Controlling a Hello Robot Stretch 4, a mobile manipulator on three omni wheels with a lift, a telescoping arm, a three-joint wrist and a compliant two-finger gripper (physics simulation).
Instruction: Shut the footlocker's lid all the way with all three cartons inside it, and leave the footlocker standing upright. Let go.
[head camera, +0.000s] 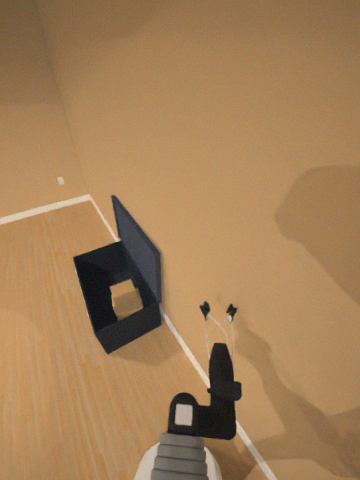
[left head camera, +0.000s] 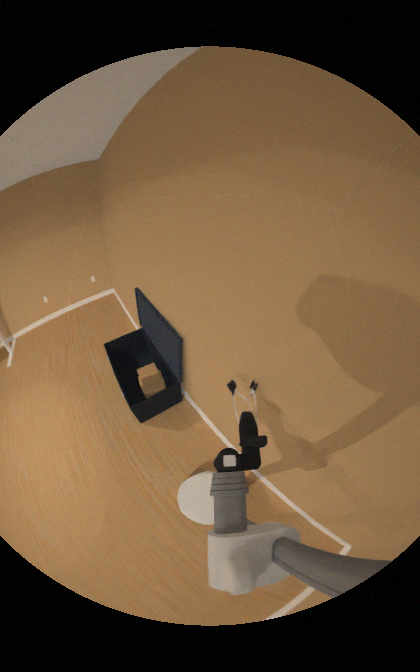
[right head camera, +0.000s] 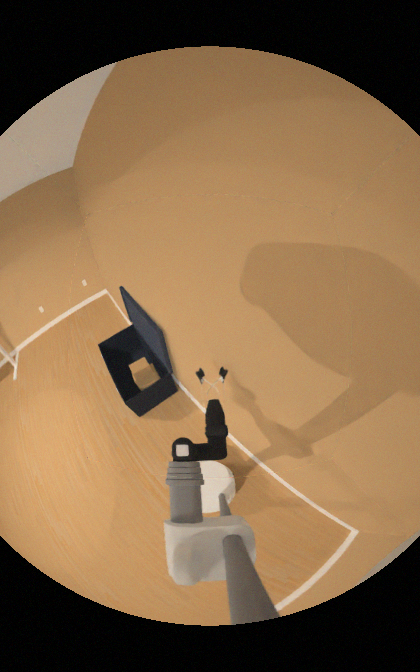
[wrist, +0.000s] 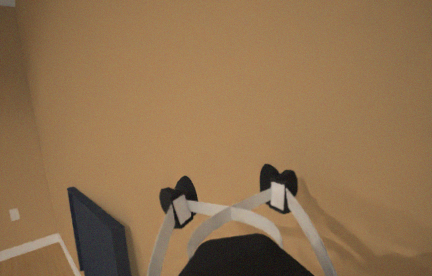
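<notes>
The dark footlocker (head camera: 134, 327) (left head camera: 157, 404) (right head camera: 152, 397) stands upright on the floor against the wall. Its blue lid (head camera: 137, 245) (left head camera: 161, 335) (right head camera: 147, 325) (wrist: 100, 240) is raised, leaning back toward the wall. Tan cartons (head camera: 126, 300) (left head camera: 151, 381) (right head camera: 145, 375) lie inside near the closer end; they overlap, and I cannot tell their count. My gripper (head camera: 218, 311) (left head camera: 243, 386) (right head camera: 212, 374) (wrist: 227, 185) is open and empty, in front of the wall, to the right of the footlocker and apart from it.
The tan wall (head camera: 210, 150) (left head camera: 240, 240) (right head camera: 200, 210) (wrist: 225, 90) rises behind the footlocker and the gripper. A white baseboard (head camera: 185, 350) (left head camera: 210, 420) (right head camera: 250, 456) runs along its foot. A room corner is beyond the footlocker's far end. Wood floor (head camera: 60, 400) (left head camera: 75, 475) (right head camera: 75, 450) lies at the left.
</notes>
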